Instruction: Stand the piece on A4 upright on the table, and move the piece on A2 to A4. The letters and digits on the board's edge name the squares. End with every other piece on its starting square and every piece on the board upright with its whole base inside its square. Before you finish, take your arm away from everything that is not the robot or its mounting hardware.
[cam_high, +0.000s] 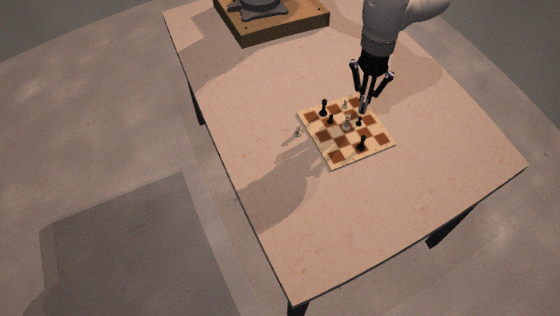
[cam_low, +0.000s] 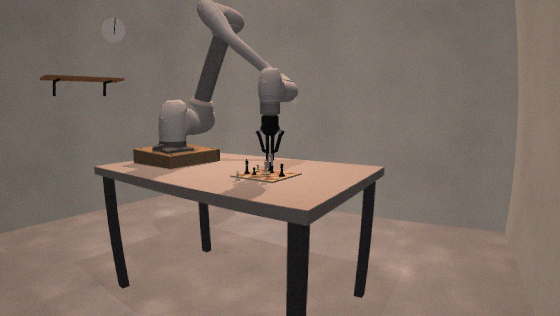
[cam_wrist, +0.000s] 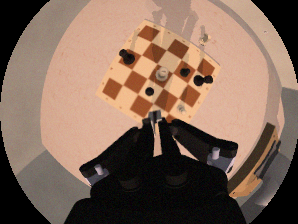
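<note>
My gripper is now 30 mm past the small white piece, 40 mm to the left of it and 30 mm above it. The rest, counted from my hand: chessboard (40 mm ahead, 70 mm to the right, 50 mm below).
</note>
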